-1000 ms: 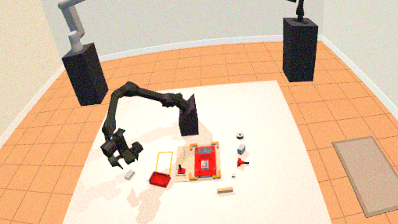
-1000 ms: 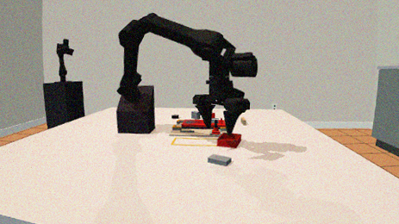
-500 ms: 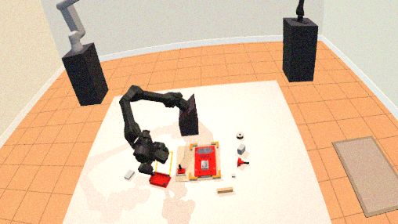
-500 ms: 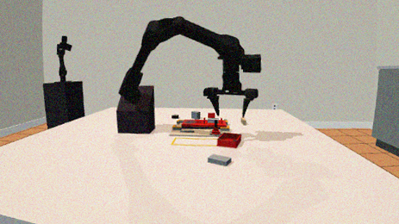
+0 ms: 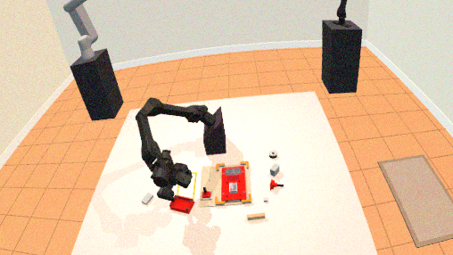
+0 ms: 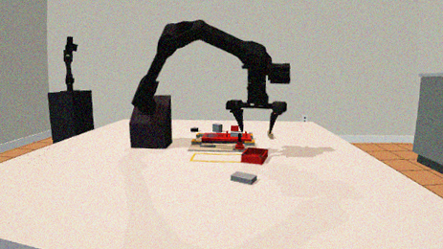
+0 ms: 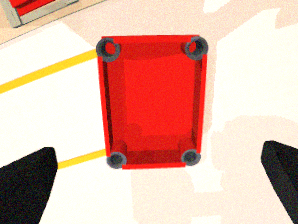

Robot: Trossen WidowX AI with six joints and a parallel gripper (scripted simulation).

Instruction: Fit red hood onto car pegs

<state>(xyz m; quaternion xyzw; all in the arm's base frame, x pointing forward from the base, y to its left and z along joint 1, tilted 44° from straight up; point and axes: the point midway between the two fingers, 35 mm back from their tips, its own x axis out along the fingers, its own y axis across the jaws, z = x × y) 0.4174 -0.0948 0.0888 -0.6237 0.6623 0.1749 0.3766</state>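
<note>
Right now the red hood is 80 mm below my gripper tip. Round my gripper tip: orange-cornered jig (110 mm behind, 200 mm to the left, 80 mm below); grey engine block (70 mm behind, 230 mm to the left, 60 mm below); wooden block (80 mm ahead, 320 mm to the left, 80 mm below).
</note>
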